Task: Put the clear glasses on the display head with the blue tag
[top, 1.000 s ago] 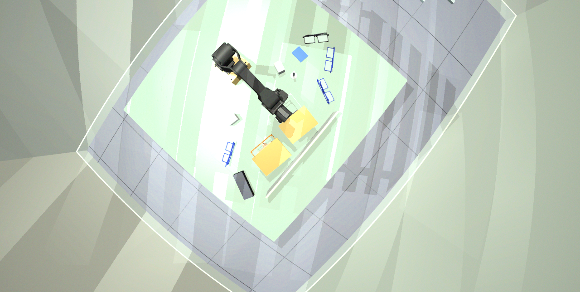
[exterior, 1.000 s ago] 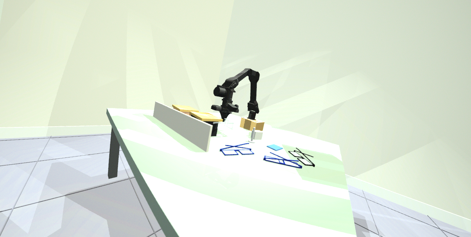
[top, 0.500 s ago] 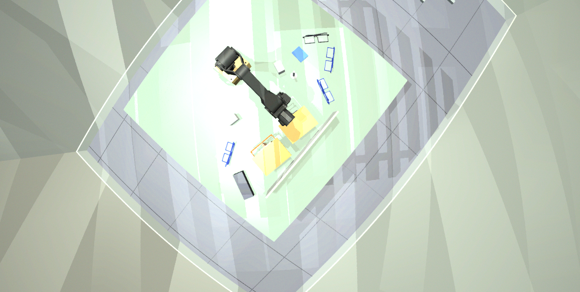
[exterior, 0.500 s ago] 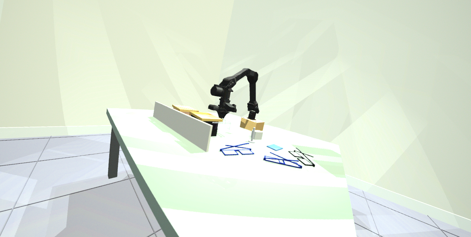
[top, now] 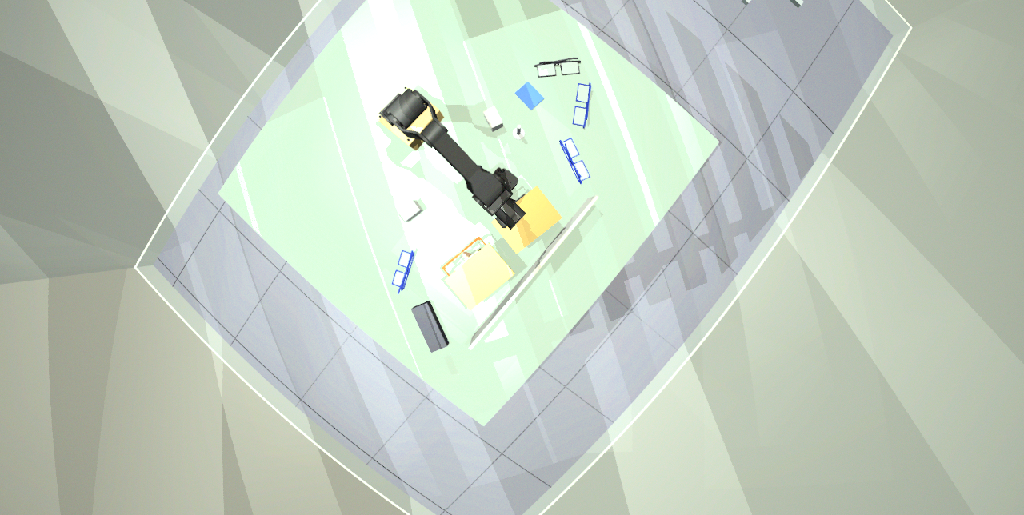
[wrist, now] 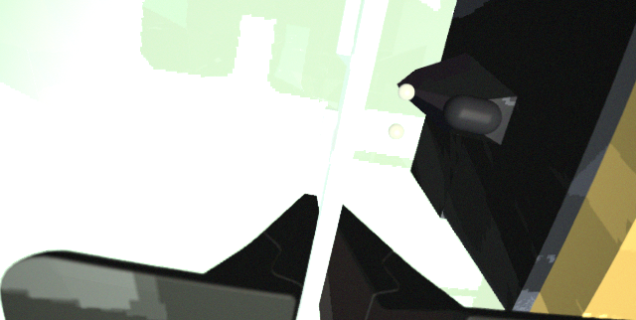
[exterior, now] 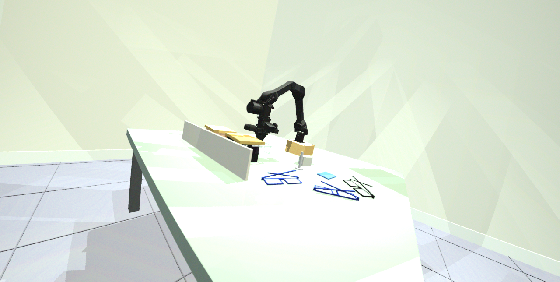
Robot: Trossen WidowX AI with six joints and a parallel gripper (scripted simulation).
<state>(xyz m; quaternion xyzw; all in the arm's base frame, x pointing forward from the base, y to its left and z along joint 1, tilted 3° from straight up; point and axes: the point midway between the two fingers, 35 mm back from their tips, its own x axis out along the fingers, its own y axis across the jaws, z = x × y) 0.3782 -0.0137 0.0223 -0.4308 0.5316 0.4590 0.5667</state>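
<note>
The black display head is 90 mm ahead of my gripper tip, 20 mm to the left of it and 10 mm below it. The rest, counted from my gripper tip: long panel: 240 mm ahead, 100 mm to the right, 10 mm below; small post: 80 mm behind, 220 mm to the left, 40 mm below; blue tag: 130 mm behind, 340 mm to the left, 60 mm below.
</note>
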